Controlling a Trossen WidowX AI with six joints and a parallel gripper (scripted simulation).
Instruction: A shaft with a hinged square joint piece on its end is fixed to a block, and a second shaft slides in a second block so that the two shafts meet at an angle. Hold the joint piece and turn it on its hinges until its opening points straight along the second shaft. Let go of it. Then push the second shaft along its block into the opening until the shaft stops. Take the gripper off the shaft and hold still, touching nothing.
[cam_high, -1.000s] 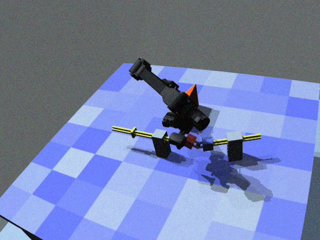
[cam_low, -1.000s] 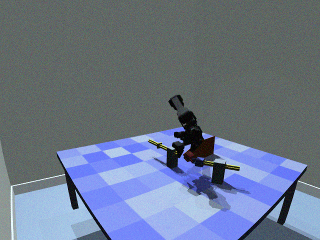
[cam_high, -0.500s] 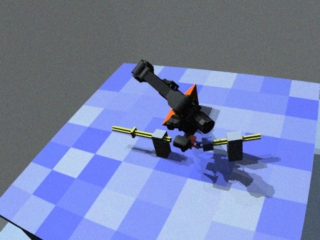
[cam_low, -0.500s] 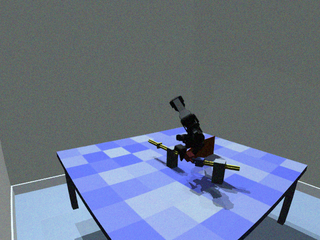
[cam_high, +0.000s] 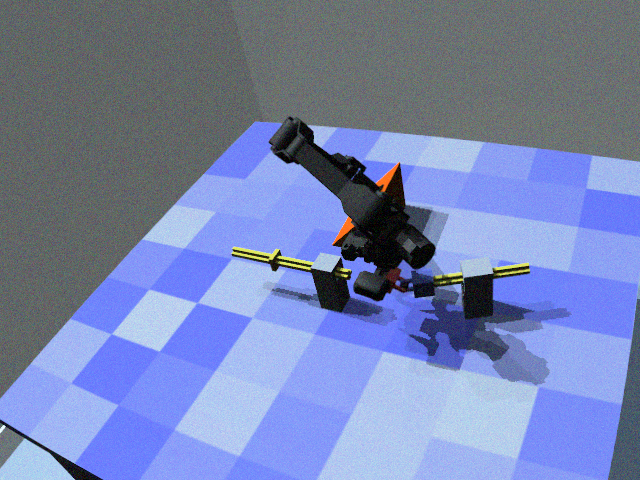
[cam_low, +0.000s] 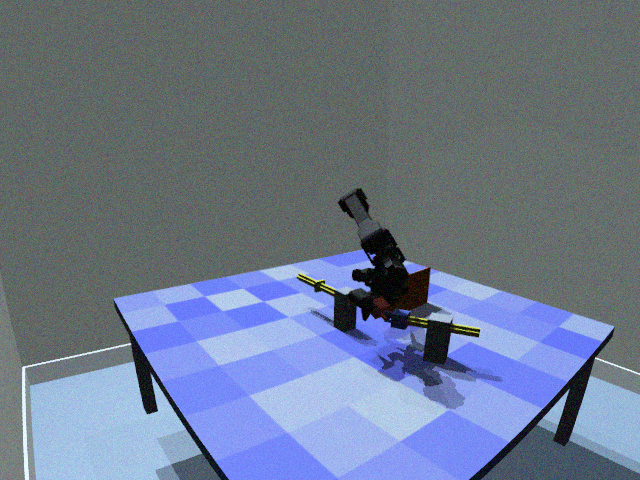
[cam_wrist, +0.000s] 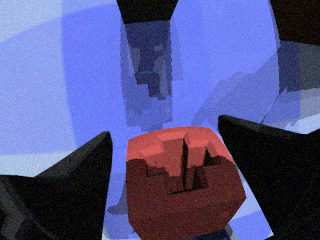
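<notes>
Now: the red square joint piece 3 cm above my gripper tip and 2 cm to the left of it.
</notes>
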